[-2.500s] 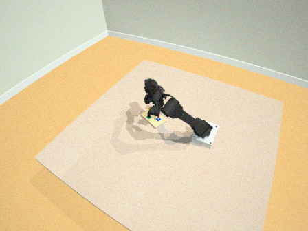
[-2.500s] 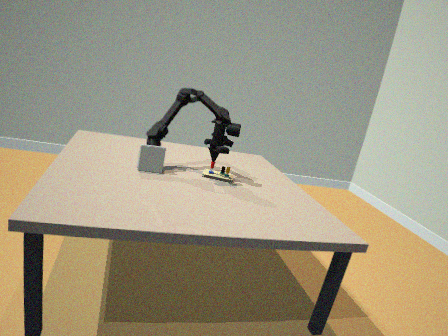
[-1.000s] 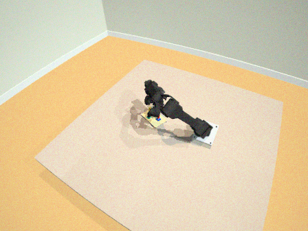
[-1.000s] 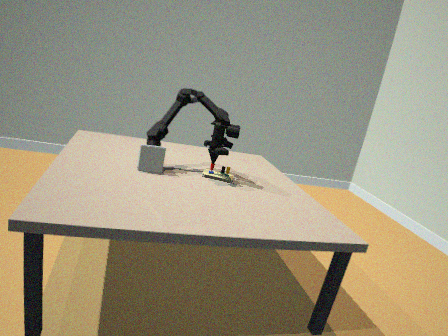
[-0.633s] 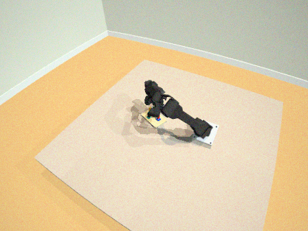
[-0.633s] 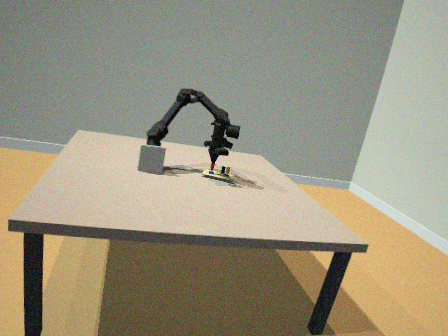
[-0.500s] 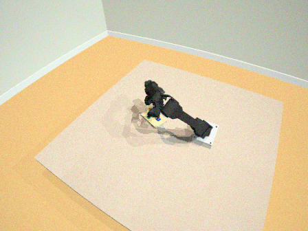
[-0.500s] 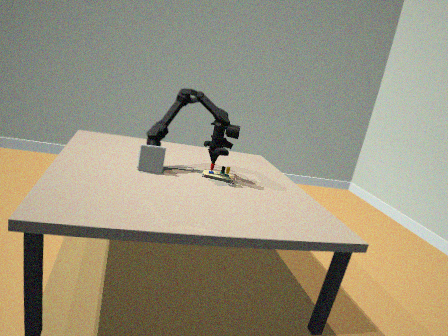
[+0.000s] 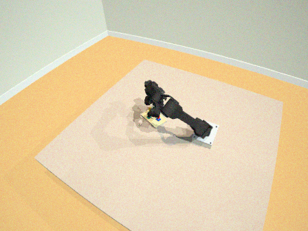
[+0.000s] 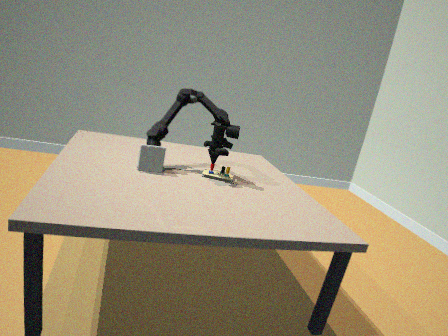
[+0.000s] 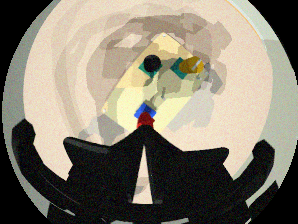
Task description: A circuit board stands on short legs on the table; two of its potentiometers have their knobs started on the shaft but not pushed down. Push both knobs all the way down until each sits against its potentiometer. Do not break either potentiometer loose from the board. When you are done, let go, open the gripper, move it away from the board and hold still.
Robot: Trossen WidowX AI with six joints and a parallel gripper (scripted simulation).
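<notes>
Now: gripper tip 10 mm above the red knob. Round my gripper tip: yellow knob (80 mm ahead, 30 mm to the right, 10 mm below).
</notes>
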